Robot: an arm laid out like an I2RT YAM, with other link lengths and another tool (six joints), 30 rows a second.
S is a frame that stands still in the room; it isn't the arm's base.
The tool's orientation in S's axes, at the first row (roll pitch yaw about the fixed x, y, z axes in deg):
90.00 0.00 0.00
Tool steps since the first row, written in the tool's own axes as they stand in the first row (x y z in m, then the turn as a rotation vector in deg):
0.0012 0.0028 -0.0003 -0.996 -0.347 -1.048
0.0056 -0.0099 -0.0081 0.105 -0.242 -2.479
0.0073 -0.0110 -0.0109 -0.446 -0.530 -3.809
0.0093 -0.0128 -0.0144 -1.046 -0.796 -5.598
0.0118 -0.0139 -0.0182 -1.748 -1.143 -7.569
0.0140 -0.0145 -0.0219 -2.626 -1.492 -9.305
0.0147 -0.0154 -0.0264 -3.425 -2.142 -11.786
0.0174 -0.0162 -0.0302 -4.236 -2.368 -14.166
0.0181 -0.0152 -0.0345 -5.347 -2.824 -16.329
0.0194 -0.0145 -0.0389 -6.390 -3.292 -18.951
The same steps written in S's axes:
0.0012 0.0003 0.0028 -0.996 1.048 -0.347
0.0056 0.0081 -0.0099 0.105 2.479 -0.242
0.0073 0.0109 -0.0110 -0.446 3.809 -0.530
0.0093 0.0144 -0.0128 -1.046 5.598 -0.796
0.0118 0.0182 -0.0139 -1.748 7.569 -1.143
0.0140 0.0219 -0.0145 -2.626 9.305 -1.492
0.0147 0.0264 -0.0154 -3.425 11.786 -2.142
0.0174 0.0302 -0.0162 -4.236 14.166 -2.368
0.0181 0.0345 -0.0152 -5.347 16.329 -2.824
0.0194 0.0389 -0.0145 -6.390 18.951 -3.292

